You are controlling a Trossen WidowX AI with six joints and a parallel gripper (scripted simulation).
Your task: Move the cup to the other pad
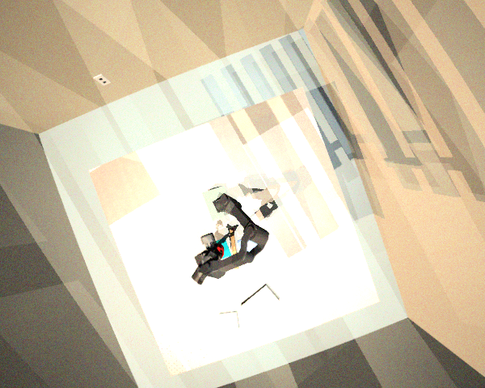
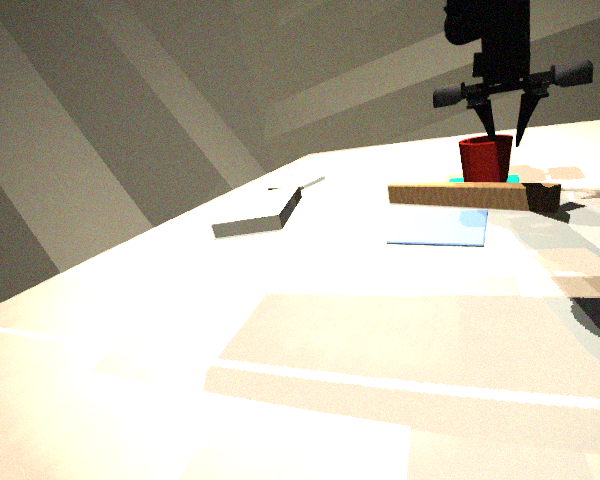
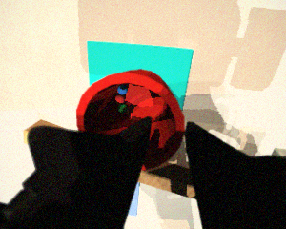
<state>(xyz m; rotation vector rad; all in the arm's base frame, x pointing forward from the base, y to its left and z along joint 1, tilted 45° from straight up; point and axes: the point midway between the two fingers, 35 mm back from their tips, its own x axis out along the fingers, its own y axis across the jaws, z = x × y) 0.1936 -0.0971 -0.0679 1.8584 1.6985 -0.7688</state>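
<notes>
The red cup is 3 cm ahead of my gripper tip and 2 cm below it. From my gripper tip the other things lie so: wooden bar 8 cm to the left, 6 cm ahead, 5 cm below; then green marble 5 cm ahead, 4 cm below, 1 cm to the left; then cyan pad 7 cm below, 3 cm ahead.
</notes>
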